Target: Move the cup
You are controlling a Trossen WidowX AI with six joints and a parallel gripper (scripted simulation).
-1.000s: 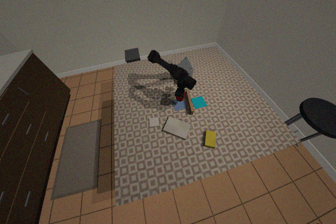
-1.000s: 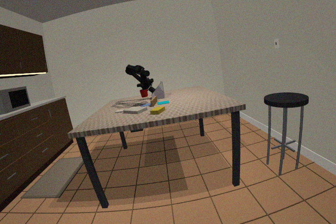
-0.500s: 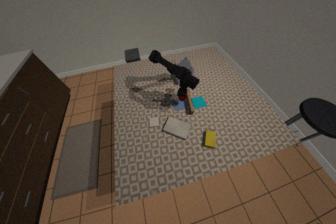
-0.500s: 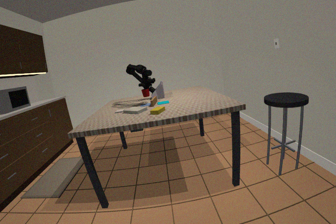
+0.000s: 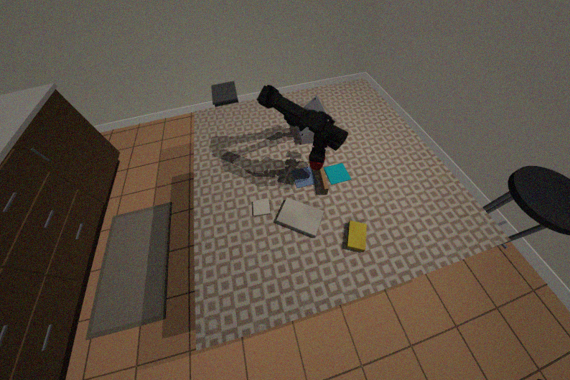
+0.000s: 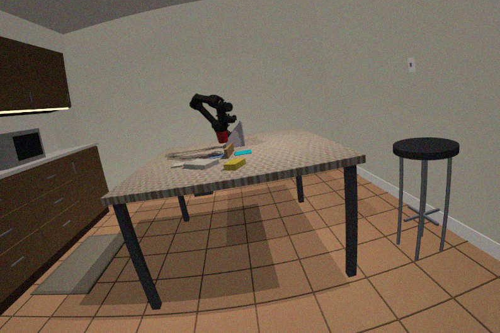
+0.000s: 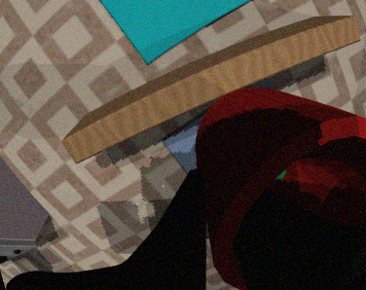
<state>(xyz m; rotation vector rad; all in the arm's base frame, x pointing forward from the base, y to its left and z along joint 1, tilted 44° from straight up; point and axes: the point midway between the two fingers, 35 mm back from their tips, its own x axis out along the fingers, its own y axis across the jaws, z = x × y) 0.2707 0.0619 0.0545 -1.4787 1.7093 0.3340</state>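
The cyan pad is 4 cm ahead of my gripper tip, 10 cm to the left of it and 13 cm below it. Also, from my gripper tip: cup: 3 cm ahead, 2 cm to the right; then wooden board: 3 cm ahead, 2 cm to the left, 10 cm below; then dark blue pad: 2 cm ahead, 7 cm to the right, 13 cm below.
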